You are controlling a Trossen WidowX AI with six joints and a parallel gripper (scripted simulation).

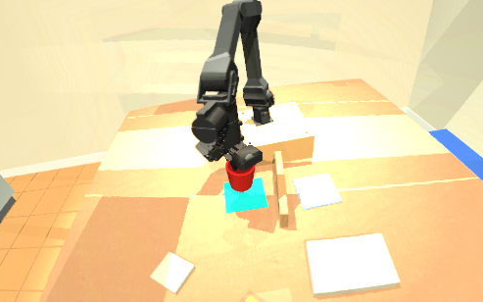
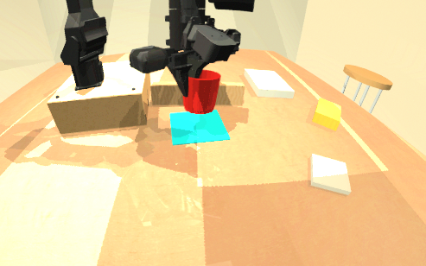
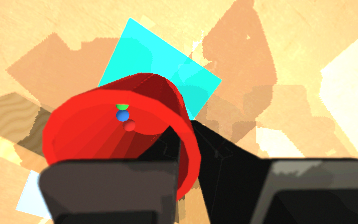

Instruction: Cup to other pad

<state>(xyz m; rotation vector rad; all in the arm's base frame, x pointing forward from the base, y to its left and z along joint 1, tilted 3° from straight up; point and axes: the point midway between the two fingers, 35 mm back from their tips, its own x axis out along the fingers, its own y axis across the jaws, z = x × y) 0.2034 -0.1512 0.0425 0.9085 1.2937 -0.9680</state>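
My gripper tip is now 4 cm short of the red marble, 3 cm to the right of it and 2 cm above it. Round my gripper tip: green marble 5 cm ahead, 1 cm to the left, 2 cm below; then red cup 3 cm ahead, 1 cm to the left; then blue marble 4 cm ahead, 2 cm to the left, 2 cm below.
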